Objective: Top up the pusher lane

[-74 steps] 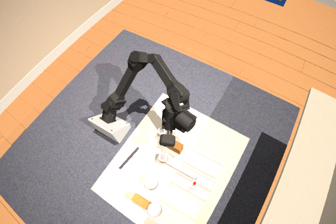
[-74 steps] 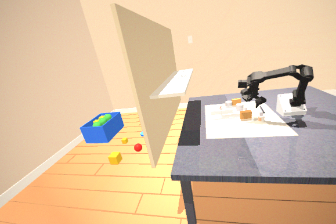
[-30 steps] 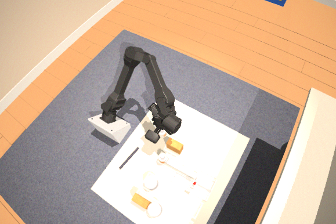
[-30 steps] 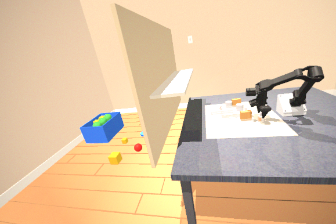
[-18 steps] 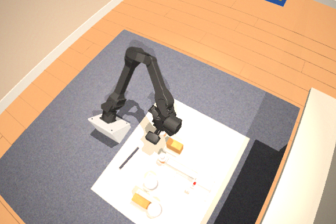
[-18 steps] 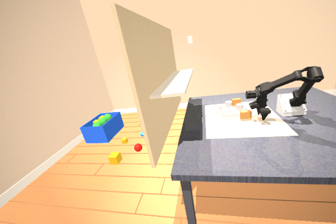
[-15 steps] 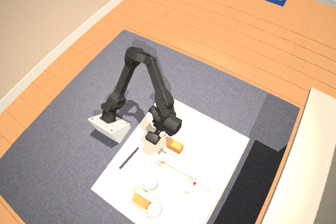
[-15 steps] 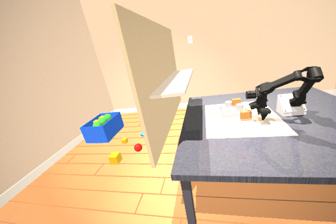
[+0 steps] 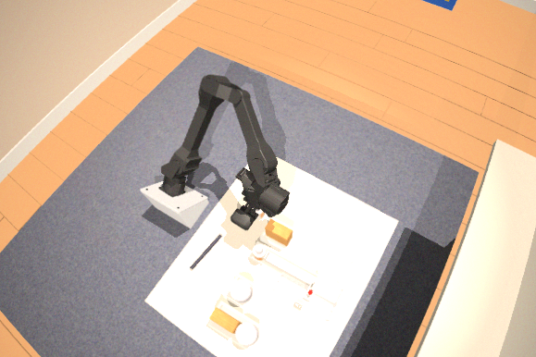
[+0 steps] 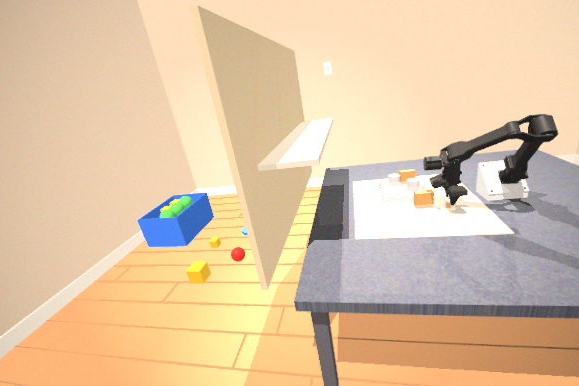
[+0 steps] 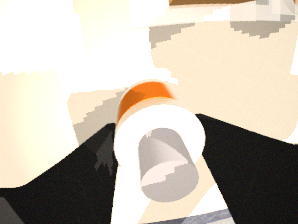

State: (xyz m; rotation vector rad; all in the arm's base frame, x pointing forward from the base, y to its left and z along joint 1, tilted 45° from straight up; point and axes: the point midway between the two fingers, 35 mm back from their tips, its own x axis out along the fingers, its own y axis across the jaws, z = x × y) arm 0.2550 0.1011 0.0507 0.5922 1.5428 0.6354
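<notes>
The thin black bar is 7 cm behind my gripper tip, 20 cm to the right of it and 2 cm below it. Round my gripper tip: red marker 27 cm ahead, 14 cm to the right, 4 cm above.
</notes>
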